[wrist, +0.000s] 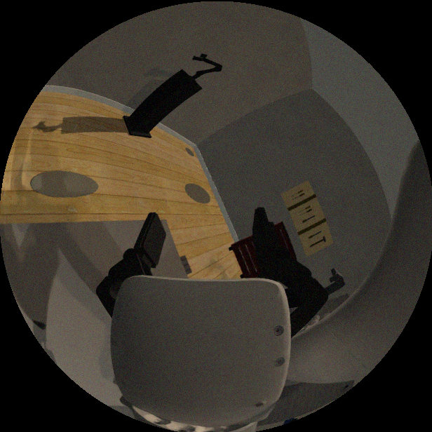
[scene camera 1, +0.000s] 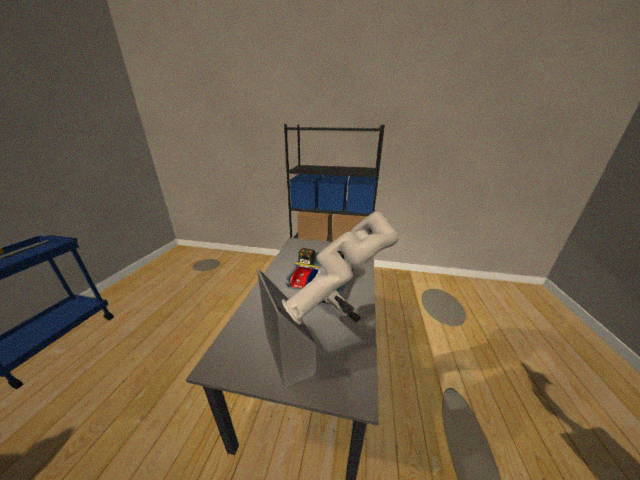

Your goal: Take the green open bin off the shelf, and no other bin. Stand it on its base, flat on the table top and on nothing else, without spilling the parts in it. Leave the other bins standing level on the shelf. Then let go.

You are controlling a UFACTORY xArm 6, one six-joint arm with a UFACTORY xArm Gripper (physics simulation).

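Places are measured from the arm's base along level axes (x left, y back, z up), in millimetres.
Pixels of known places: gripper, fingertip midpoint: [scene camera 1: 355, 315]; arm's base, origin of the base link: [scene camera 1: 291, 312].
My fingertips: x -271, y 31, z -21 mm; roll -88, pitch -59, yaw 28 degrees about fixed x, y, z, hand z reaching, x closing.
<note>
Ahead of a thing's pixels: the offset from my fingertips to its top centre. Level surfaces: height alone.
My gripper [scene camera 1: 353, 315] [wrist: 205, 221] is open, with nothing between its fingers. In the scene view it hangs over the right part of the grey table @[dz -273 mm] [scene camera 1: 232, 361]. Small coloured items are on the table behind the arm: a red item @[dx +197, dy -636, dz -192 mm] [scene camera 1: 299, 277] with pale marks, a blue one partly hidden by the arm, and a dark box @[dx +157, dy -726, dz -74 mm] [scene camera 1: 306, 253] with orange spots. I cannot make out the green open bin or tell which item is the shelf's bin. In the wrist view the green bin does not show.
Upright grey panels [scene camera 1: 294, 351] stand on the table left of the arm base. Behind the table is a black rack [scene camera 1: 380, 149] with blue boxes [scene camera 1: 331, 193] and brown boxes [scene camera 1: 313, 226]. A blue cart [scene camera 1: 46, 322] stands at left. In the wrist view, a red chest [wrist: 246, 257] and tool board [wrist: 303, 202] show.
</note>
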